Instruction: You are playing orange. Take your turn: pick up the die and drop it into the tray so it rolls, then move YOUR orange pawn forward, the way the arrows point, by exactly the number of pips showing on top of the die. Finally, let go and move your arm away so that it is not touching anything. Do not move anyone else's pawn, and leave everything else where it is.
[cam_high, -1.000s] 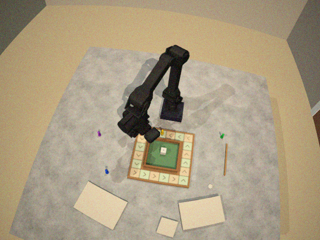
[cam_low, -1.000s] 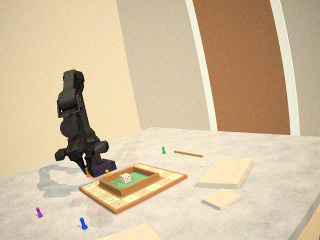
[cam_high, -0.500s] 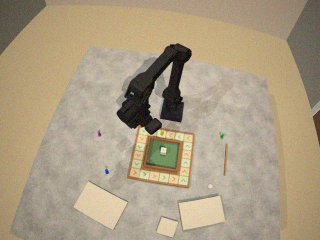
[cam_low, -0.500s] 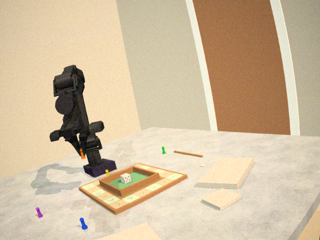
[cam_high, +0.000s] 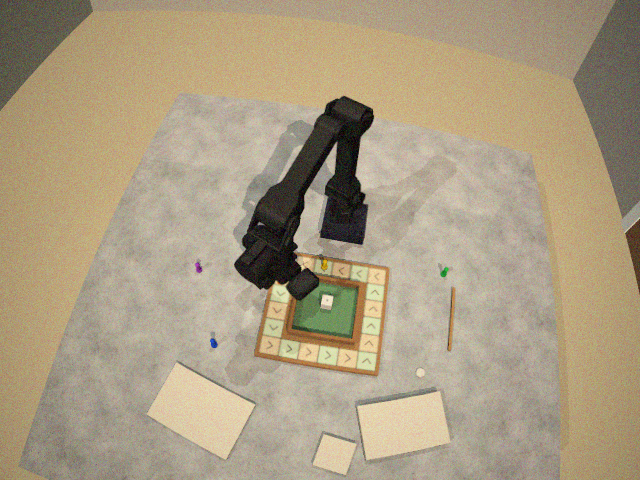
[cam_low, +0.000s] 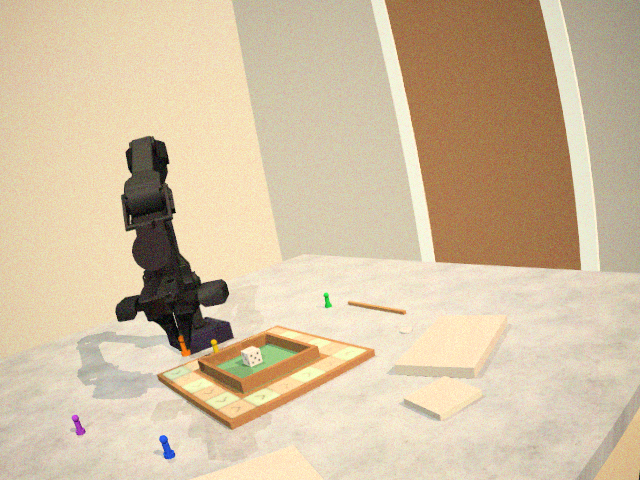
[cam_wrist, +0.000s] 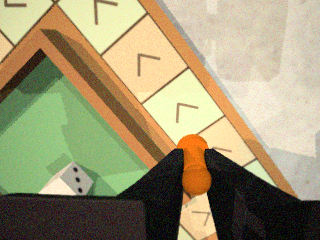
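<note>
Right now my gripper tip is 11 cm to the right of the white die, 5 cm above it and 3 cm short of it. The rest, counted from my gripper tip: orange pawn 1 cm above; then green tray 11 cm to the left, 7 cm below, 5 cm ahead; then yellow pawn 11 cm to the left, 7 cm behind, 5 cm below.
</note>
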